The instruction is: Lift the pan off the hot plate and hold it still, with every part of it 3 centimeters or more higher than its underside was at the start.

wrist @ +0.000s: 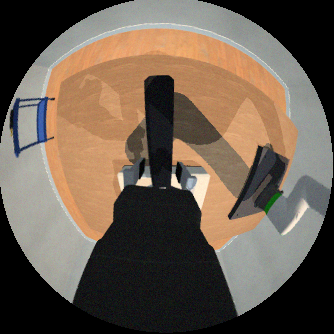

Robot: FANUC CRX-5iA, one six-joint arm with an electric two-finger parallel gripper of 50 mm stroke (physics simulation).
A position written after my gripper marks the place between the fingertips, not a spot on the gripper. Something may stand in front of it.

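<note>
My own gripper (160,165) is here in what I see, and with it a hot plate (202,176). I can see a grey pan (158,89) as well.
</note>
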